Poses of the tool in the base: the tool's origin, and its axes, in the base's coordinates. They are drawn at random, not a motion.
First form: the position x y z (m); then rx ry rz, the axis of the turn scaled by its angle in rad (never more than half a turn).
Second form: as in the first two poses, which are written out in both.
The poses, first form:
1: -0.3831, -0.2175, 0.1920, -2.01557, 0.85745, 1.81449
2: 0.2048, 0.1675, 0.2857, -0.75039, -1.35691, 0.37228
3: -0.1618, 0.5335, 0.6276, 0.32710, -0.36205, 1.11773
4: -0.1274, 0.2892, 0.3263, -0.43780, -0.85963, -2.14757
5: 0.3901, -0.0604, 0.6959, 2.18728, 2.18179, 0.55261
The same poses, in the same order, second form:
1: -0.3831, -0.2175, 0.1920, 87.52, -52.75, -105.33
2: 0.2048, 0.1675, 0.2857, -41.04, -74.40, -83.18
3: -0.1618, 0.5335, 0.6276, 66.80, -6.75, 25.68
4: -0.1274, 0.2892, 0.3263, -130.32, 1.76, -44.44
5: 0.3901, -0.0604, 0.6959, -91.69, 14.34, -165.50
